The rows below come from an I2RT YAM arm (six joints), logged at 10 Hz.
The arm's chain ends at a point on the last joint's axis. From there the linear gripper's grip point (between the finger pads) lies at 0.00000 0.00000 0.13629 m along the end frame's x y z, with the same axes.
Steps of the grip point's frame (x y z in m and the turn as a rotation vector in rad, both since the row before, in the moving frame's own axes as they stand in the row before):
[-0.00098 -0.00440 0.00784 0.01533 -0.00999 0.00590]
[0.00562 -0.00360 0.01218 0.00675 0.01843 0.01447]
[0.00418 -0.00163 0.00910 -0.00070 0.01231 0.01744]
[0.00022 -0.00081 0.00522 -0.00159 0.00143 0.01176]
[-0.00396 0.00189 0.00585 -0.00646 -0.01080 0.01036]
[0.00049 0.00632 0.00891 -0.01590 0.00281 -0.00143]
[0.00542 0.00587 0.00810 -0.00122 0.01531 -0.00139]
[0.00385 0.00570 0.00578 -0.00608 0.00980 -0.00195]
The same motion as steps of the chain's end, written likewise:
[0.00038 -0.00231 0.00786 0.01533 -0.00999 0.00590]
[0.00310 -0.00270 0.01221 0.00675 0.01843 0.01447]
[0.00250 -0.00174 0.00911 -0.00070 0.01231 0.01744]
[0.00003 -0.00103 0.00522 -0.00159 0.00143 0.01176]
[-0.00248 0.00102 0.00586 -0.00646 -0.01080 0.01036]
[0.00011 0.00415 0.00893 -0.01590 0.00281 -0.00143]
[0.00333 0.00571 0.00812 -0.00122 0.01531 -0.00139]
[0.00251 0.00487 0.00579 -0.00608 0.00980 -0.00195]

